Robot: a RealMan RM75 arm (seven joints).
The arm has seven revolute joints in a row. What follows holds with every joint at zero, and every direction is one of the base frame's.
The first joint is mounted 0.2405 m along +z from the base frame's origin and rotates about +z.
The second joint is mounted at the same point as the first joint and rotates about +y.
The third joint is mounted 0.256 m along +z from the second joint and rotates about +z.
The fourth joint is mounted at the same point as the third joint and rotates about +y.
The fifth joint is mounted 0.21 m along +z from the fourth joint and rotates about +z.
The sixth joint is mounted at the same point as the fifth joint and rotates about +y.
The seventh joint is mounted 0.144 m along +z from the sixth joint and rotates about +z.
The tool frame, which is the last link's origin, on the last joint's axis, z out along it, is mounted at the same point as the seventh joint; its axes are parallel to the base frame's.
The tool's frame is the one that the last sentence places.
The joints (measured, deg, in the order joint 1, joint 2, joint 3, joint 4, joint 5, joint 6, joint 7), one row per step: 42.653 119.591 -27.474 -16.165 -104.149 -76.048 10.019; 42.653 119.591 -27.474 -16.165 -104.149 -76.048 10.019; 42.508 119.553 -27.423 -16.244 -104.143 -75.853 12.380; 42.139 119.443 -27.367 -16.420 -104.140 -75.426 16.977; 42.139 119.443 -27.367 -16.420 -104.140 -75.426 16.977; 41.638 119.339 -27.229 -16.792 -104.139 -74.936 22.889; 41.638 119.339 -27.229 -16.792 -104.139 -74.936 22.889
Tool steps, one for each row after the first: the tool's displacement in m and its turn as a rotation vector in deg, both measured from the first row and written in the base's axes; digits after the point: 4 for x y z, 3 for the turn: 0.0000 0.0000 0.0000 0.000 0.000 0.000; 0.0015 0.0001 0.0006 -1.066 1.144 -1.818; 0.0051 0.0002 0.0021 -3.082 3.312 -5.445; 0.0051 0.0002 0.0021 -3.082 3.312 -5.445; 0.0098 0.0004 0.0044 -5.507 6.200 -10.051; 0.0098 0.0004 0.0044 -5.507 6.200 -10.051
